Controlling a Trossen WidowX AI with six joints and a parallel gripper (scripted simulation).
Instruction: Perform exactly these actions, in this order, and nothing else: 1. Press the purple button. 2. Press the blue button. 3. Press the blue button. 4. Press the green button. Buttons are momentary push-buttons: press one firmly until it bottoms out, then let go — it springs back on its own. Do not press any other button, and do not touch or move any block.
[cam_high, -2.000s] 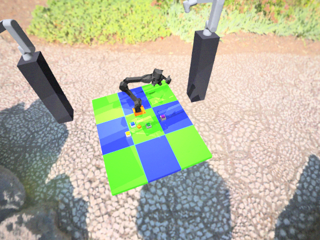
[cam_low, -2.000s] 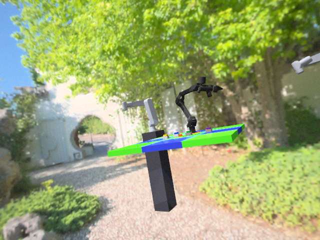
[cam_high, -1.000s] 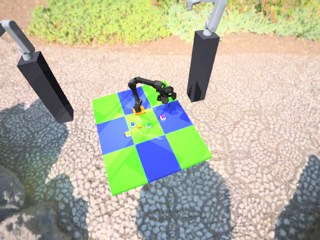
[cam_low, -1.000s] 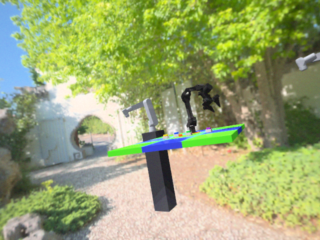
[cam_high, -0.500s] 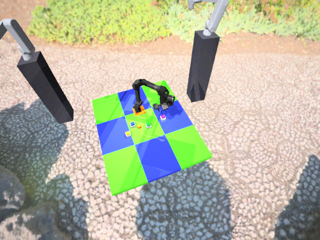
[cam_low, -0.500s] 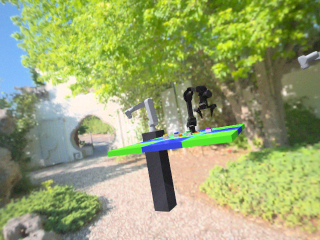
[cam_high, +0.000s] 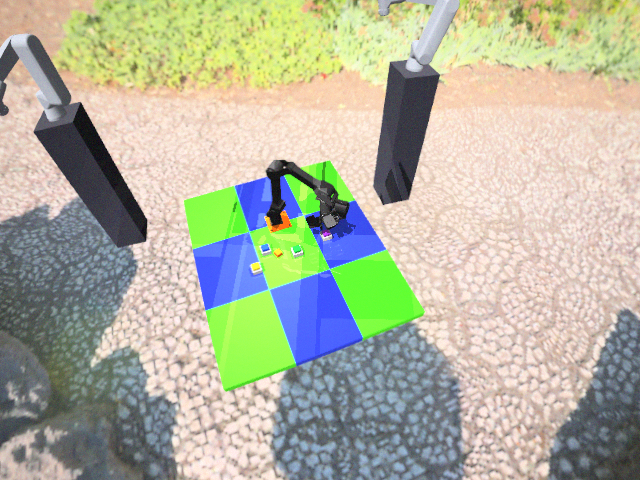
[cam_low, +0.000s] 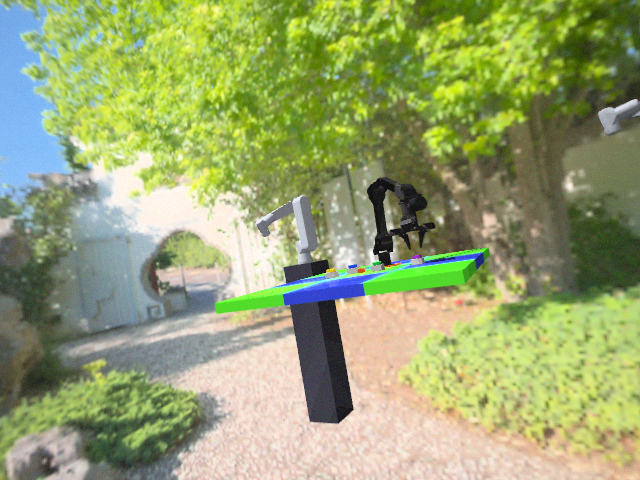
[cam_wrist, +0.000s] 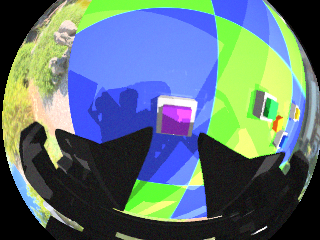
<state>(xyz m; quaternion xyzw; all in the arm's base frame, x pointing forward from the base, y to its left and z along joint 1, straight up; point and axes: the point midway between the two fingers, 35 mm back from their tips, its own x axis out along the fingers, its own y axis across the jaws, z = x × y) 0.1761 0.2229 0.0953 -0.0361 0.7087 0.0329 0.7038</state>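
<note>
Right now my gripper tip is 3 cm above the purple button. Also, from my gripper tip: small orange block (4 cm ahead, 25 cm to the right, 6 cm below); green button (6 cm ahead, 16 cm to the right, 3 cm below); blue button (1 cm ahead, 31 cm to the right, 3 cm below).
</note>
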